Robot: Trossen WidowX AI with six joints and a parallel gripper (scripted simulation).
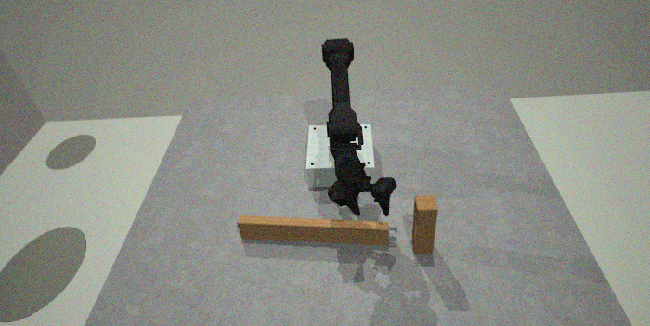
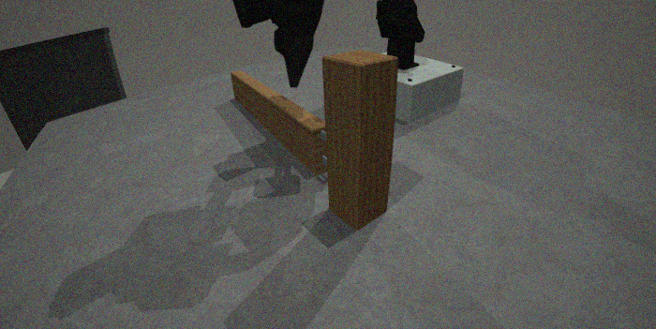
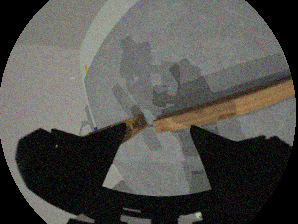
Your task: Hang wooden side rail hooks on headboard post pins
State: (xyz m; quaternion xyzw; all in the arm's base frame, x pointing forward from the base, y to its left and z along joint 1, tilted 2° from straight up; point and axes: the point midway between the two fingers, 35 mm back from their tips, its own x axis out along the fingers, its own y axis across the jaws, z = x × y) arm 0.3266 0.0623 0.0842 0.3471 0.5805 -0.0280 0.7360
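Now: gripper tip 10 mm short of the headboard post, 130 mm to the right of it and 40 mm above it.
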